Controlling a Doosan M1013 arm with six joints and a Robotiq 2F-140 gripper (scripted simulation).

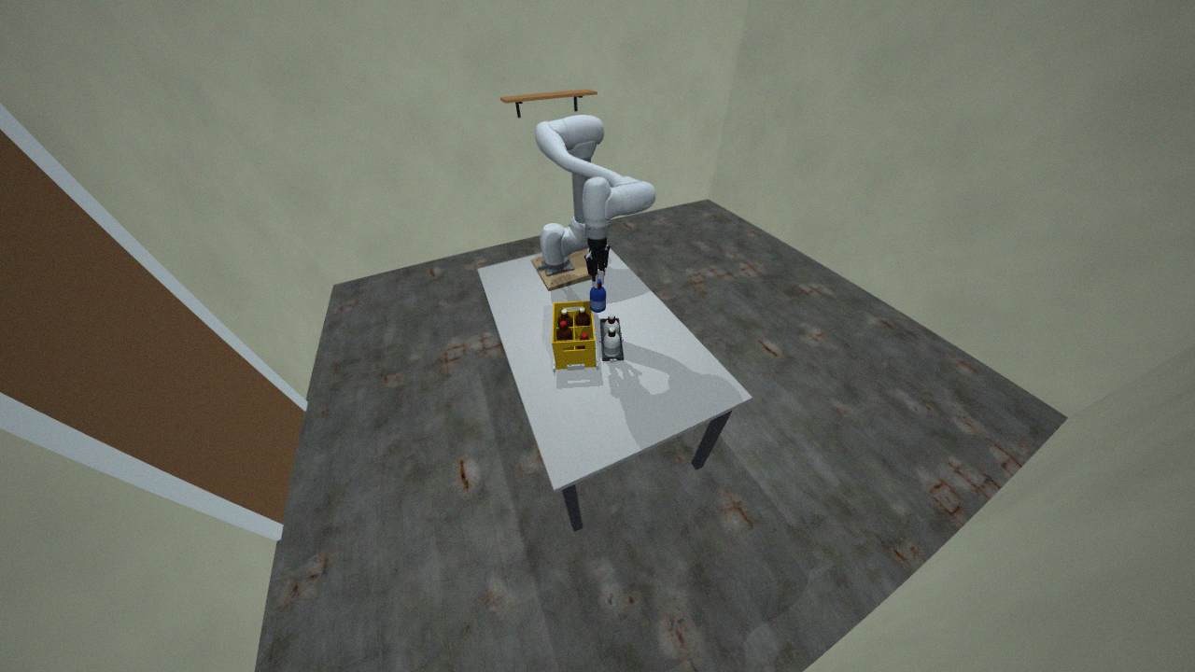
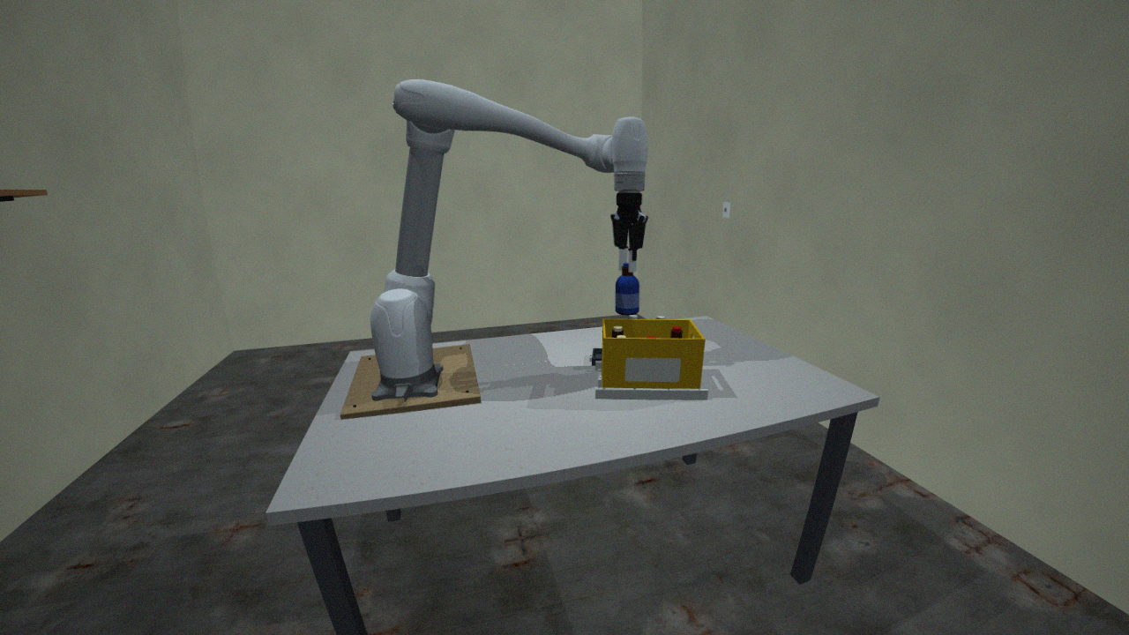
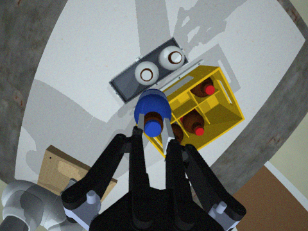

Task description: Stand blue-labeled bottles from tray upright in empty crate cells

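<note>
Now: hand 9 cm above the blue-labeled bottle. Round my hand: yellow crate (3 cm ahead, 13 cm to the right, 27 cm below).
</note>
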